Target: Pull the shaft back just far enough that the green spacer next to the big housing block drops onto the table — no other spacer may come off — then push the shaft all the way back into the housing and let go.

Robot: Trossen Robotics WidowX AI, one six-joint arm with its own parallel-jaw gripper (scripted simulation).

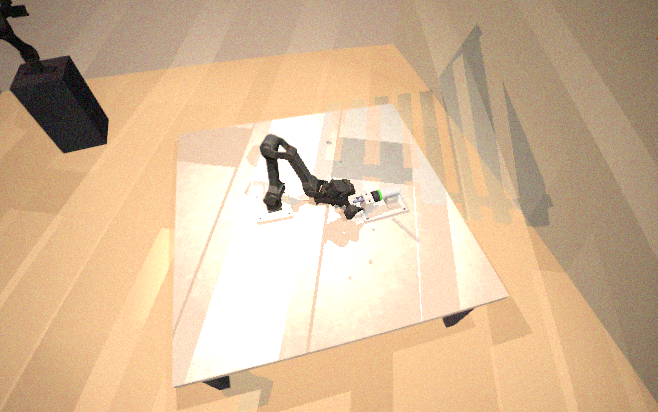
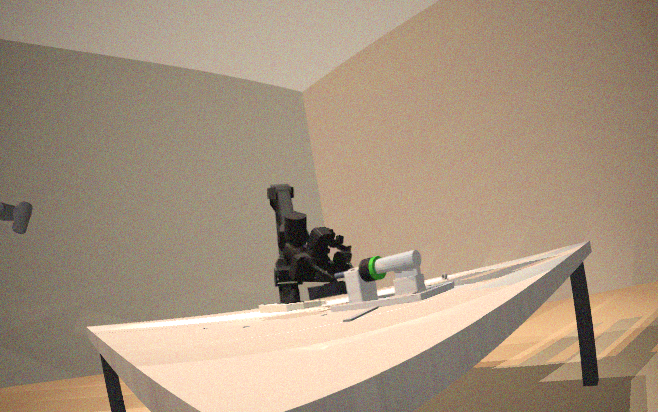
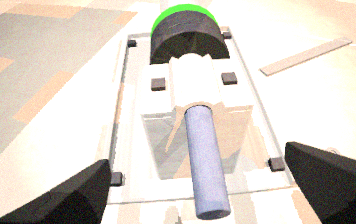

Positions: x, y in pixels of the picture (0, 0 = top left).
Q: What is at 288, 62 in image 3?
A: A thin flat strip.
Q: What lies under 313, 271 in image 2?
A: The gripper.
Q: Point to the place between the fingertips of the gripper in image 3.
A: At 198, 159
